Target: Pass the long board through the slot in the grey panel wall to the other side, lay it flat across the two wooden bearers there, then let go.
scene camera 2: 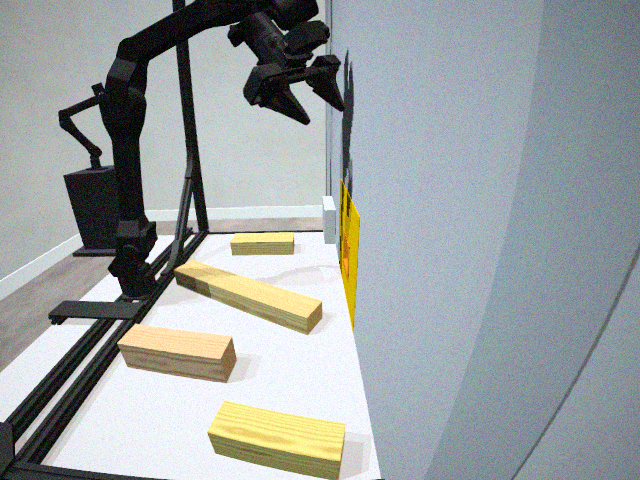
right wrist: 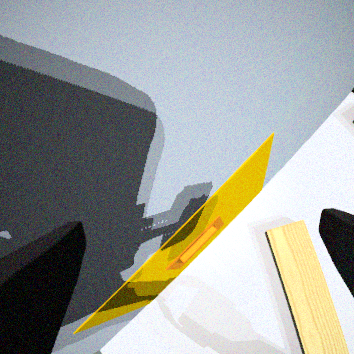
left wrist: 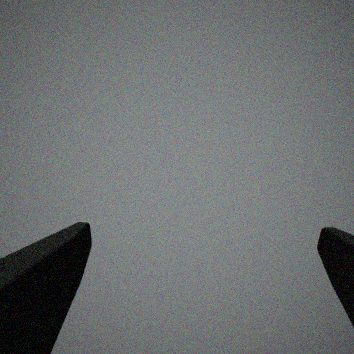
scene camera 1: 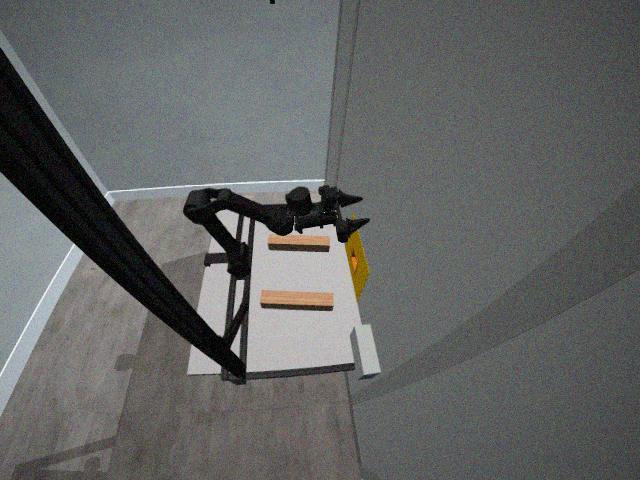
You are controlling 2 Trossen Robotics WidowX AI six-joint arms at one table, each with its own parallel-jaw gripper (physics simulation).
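Places are measured from the left arm's base along level axes (x down, y back, z left), in millimetres.
Where they show: left gripper, fingertip midpoint: (left wrist: pixel 206 236) (scene camera 1: pixel 366 208); right gripper, fingertip midpoint: (scene camera 2: pixel 327 116) (right wrist: pixel 203 226); left arm's base, link origin: (scene camera 1: pixel 240 272); right arm's base, link origin: (scene camera 2: pixel 139 291).
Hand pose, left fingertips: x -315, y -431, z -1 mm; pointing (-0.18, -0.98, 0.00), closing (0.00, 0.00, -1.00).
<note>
Each offset is from my left fingertips to the centre of the thing. "spot": to the spot under its first point.
The long board {dx +315, dy -265, dz +2 mm} (scene camera 2: pixel 248 297) (right wrist: pixel 307 290) lies flat and slantwise on the table in scene camera 2, one end towards the grey panel wall (scene camera 1: pixel 465 206) (scene camera 2: pixel 439 206) (right wrist: pixel 225 75). The orange-edged slot {spot: dx +271, dy -9, dz -2 mm} (scene camera 1: pixel 354 260) (scene camera 2: pixel 345 255) (right wrist: pixel 198 244) sits low in that wall. Two wooden bearers, the upper bearer {dx +310, dy +196, dz +128 mm} (scene camera 1: pixel 298 242) and the lower bearer {dx +310, dy +218, dz -134 mm} (scene camera 1: pixel 296 299), lie parallel in scene camera 1. My left gripper (scene camera 1: pixel 364 209) (left wrist: pixel 206 236) is open and empty above the table by the wall. My right gripper (scene camera 2: pixel 325 116) (right wrist: pixel 203 226) is open and empty, tilted down high above the board near the wall.
A yellow plate (scene camera 1: pixel 359 281) (scene camera 2: pixel 352 289) (right wrist: pixel 250 175) surrounds the slot. In scene camera 2 a far block {dx +315, dy -249, dz -237 mm} (scene camera 2: pixel 262 245), a reddish block {dx +309, dy -327, dz +179 mm} (scene camera 2: pixel 175 352) and a near block {dx +312, dy -162, dz +314 mm} (scene camera 2: pixel 276 439) lie around the board. A pale box (scene camera 1: pixel 365 351) (scene camera 2: pixel 329 219) stands against the wall. Black rails edge the table.
</note>
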